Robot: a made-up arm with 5 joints. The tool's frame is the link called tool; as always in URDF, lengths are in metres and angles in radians. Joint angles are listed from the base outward. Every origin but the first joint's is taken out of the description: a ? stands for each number. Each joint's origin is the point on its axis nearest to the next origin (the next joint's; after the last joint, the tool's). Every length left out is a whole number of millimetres.
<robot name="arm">
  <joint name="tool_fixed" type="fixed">
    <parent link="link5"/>
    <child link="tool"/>
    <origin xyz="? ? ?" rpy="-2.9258 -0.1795 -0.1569"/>
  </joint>
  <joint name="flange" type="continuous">
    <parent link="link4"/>
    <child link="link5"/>
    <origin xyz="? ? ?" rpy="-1.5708 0 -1.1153"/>
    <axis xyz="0 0 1"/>
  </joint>
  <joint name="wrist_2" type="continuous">
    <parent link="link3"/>
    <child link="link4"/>
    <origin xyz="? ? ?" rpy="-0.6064 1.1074 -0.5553"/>
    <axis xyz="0 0 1"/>
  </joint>
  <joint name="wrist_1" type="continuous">
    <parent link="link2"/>
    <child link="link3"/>
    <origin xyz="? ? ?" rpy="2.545 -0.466 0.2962"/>
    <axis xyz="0 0 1"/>
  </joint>
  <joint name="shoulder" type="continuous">
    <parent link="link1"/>
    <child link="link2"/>
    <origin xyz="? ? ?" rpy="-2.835 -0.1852 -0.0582"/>
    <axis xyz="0 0 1"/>
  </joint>
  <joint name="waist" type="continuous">
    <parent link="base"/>
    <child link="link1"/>
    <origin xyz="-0.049 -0.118 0.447" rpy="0 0 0"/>
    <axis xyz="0 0 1"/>
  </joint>
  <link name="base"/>
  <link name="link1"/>
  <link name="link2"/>
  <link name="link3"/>
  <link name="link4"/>
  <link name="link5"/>
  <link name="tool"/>
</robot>
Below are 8 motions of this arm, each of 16 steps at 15 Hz.
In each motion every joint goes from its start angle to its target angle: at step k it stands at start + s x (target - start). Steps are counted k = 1, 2, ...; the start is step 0. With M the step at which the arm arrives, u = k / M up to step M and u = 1 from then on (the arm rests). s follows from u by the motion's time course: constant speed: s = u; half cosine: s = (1 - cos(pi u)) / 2; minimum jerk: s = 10 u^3 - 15 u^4 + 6 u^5.
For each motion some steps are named. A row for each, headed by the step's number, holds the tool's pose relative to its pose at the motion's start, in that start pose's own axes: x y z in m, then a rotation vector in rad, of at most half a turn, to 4 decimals.
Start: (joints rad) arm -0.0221 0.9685 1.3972 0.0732 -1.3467
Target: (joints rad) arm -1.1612 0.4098 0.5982 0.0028 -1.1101
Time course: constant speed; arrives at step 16
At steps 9, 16:
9: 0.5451 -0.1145 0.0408 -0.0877 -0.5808 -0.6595
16: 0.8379 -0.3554 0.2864 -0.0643 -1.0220 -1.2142

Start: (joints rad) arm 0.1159 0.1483 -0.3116 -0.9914 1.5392
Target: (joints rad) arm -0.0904 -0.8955 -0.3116 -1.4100 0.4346
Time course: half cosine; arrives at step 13
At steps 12, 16:
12: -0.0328 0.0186 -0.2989 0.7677 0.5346 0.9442
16: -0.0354 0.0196 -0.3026 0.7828 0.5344 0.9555

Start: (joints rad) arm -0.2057 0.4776 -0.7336 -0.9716 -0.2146
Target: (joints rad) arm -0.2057 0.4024 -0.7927 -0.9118 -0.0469
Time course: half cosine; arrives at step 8
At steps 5, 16:
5: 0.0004 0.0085 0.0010 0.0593 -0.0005 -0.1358
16: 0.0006 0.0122 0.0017 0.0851 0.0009 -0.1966

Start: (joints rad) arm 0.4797 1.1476 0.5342 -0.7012 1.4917
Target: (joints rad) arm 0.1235 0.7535 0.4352 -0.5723 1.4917
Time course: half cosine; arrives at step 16
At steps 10, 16:
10: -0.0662 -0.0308 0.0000 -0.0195 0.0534 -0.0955
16: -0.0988 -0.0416 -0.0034 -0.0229 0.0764 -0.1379

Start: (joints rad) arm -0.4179 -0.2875 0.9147 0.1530 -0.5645
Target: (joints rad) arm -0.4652 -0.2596 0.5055 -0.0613 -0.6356
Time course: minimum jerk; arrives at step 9
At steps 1, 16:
1: 0.0024 0.0020 -0.0018 -0.0006 -0.0051 -0.0033
16: 0.2543 0.1298 -0.1093 -0.0971 -0.4011 -0.3197

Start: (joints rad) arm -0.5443 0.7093 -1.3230 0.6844 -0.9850
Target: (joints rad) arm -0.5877 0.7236 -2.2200 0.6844 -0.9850
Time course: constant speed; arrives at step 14
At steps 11, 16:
11: 0.3928 0.0284 -0.0069 0.0358 -0.6622 -0.3311
16: 0.4920 0.0117 0.0357 0.0425 -0.8436 -0.4200

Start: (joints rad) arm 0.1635 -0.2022 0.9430 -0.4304 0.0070
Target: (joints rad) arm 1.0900 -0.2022 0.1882 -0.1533 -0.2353
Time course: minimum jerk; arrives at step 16
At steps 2, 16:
2: -0.0014 -0.0051 -0.0001 -0.0022 0.0018 0.0072
16: 0.0239 -0.3172 -0.0130 -0.0398 0.0892 0.4570

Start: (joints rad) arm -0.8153 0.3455 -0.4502 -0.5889 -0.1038
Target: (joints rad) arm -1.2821 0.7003 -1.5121 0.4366 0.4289
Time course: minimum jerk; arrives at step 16
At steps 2, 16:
2: -0.0020 0.0140 0.0010 -0.0073 0.0064 -0.0354
16: 0.4579 0.5101 -0.1990 0.0085 -0.2416 -2.1781

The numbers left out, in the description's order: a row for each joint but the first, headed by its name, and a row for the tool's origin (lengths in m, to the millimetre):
tool: 0.024 -0.029 0
flange: -0.058 0.3 0
wrist_2: -0.143 0.256 0
wrist_1: -0.113 -0.017 0
shoulder: -0.057 0.141 0

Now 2 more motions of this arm.
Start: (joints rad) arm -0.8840 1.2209 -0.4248 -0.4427 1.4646
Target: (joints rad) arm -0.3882 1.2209 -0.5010 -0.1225 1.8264
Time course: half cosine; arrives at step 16
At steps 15, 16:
15: 0.1528 0.0731 -0.1095 -0.1286 0.2519 -0.1126
16: 0.1541 0.0741 -0.1107 -0.1304 0.2537 -0.1133

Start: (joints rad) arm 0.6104 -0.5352 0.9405 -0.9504 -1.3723
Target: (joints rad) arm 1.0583 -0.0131 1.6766 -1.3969 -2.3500
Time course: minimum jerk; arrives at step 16
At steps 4, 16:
4: -0.0337 -0.0083 0.0033 -0.0267 -0.0218 0.1485
16: -0.2413 -0.1476 -0.0392 -0.4855 -0.3092 1.2464

